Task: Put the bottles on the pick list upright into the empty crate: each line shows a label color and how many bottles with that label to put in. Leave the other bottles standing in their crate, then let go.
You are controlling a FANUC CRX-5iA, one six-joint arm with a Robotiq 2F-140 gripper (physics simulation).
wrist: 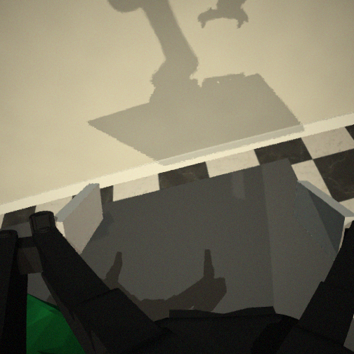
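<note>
My gripper (198, 200) is open, its two pale fingertip pads wide apart at the left and right of the wrist view, with nothing between them. Behind the gap lies a dark grey flat surface that carries the gripper's shadow. A bright green faceted thing (50, 327) shows in part at the bottom left, behind the left finger's linkage; I cannot tell what it is. No pick list, crate or labelled bottle can be made out in this view.
The grey surface (180, 220) ends at a far edge. Beyond it lies a black and white checkered floor (232, 162), then a cream wall (60, 65) with shadows of the arm and the table. A lighter grey band (285, 240) runs along the surface's right side.
</note>
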